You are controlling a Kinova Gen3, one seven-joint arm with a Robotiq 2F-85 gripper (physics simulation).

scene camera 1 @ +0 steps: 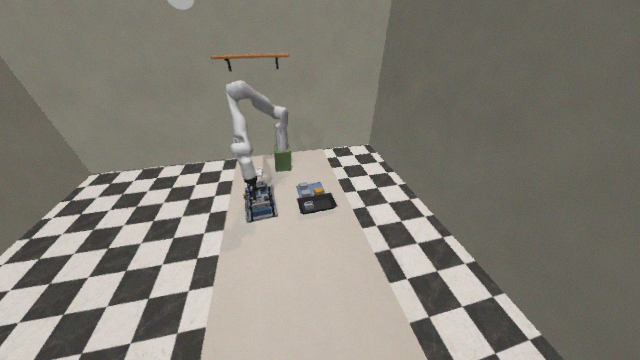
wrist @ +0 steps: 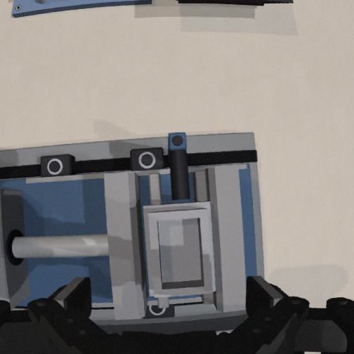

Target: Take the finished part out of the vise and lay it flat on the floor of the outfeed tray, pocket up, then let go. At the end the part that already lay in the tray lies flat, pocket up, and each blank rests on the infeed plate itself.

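Where they show: gripper, between the fingertips: (scene camera 1: 255,194); arm's base, origin of its link: (scene camera 1: 282,148).
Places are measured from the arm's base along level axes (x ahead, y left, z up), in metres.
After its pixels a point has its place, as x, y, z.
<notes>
The finished part (wrist: 180,252), light grey with its rectangular pocket up, sits between the two grey jaws of the vise (wrist: 230,240) (scene camera 1: 261,212) @(0.567, -0.136, -0.131). My gripper (wrist: 168,295) (scene camera 1: 252,192) @(0.499, -0.164, -0.044) is open and empty above the vise, its fingers apart to the left and right of the part in the wrist view. In the scene view, the outfeed tray (scene camera 1: 327,202) @(0.500, 0.289, -0.164) is black and holds another grey part (scene camera 1: 309,205) @(0.544, 0.163, -0.134); its pocket is too small to make out. The blue infeed plate (scene camera 1: 312,185) @(0.297, 0.210, -0.168) bears two grey blanks (scene camera 1: 303,185) @(0.330, 0.141, -0.135) (scene camera 1: 306,193) @(0.422, 0.155, -0.135) and a yellow block (scene camera 1: 319,191) @(0.413, 0.247, -0.135).
A black rod (wrist: 179,175) with a blue head reaches from the vise's rail to the part's far edge. Black clamp blocks (wrist: 147,159) (wrist: 55,166) stand along that rail. Edges of the infeed plate (wrist: 80,9) and tray (wrist: 235,1) show at the wrist view's top.
</notes>
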